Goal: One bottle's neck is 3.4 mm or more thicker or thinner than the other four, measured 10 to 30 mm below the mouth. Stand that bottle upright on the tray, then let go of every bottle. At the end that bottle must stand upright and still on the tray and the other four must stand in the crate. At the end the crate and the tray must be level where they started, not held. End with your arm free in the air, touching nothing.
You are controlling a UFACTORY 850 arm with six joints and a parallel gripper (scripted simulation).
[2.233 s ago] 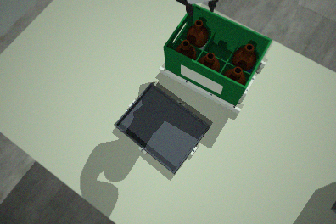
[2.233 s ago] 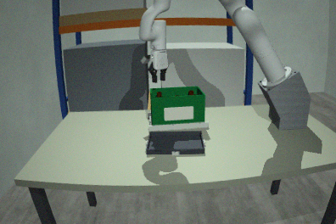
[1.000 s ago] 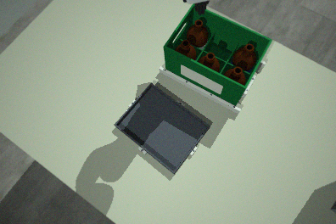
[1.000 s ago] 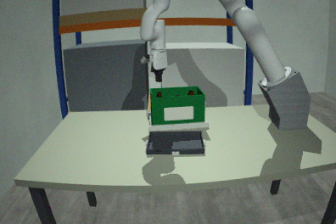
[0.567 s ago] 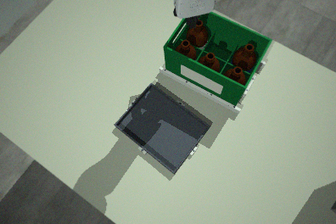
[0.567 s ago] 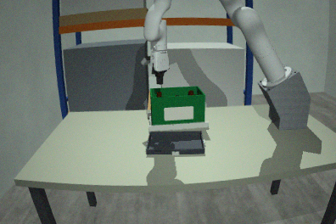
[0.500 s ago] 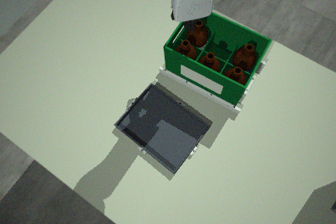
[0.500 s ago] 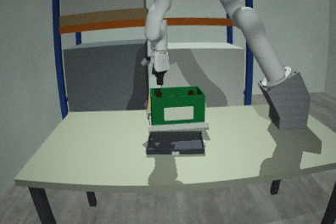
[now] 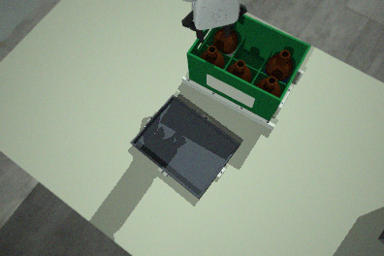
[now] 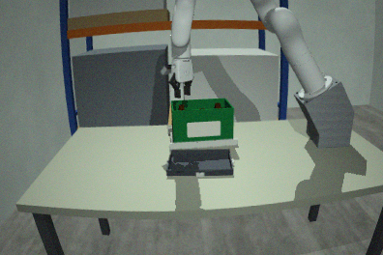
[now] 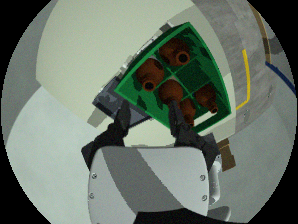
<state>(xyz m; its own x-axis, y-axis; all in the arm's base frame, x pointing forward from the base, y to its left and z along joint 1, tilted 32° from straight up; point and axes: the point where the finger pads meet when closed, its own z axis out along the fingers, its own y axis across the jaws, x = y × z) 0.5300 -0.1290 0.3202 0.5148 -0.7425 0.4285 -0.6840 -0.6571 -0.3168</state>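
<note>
The green crate lies 16 cm below my hand, 9 cm behind it and 3 cm to the right of it. From my hand the other things lie so: dark grey tray 24 cm to the left, 23 cm below, 1 cm behind.
</note>
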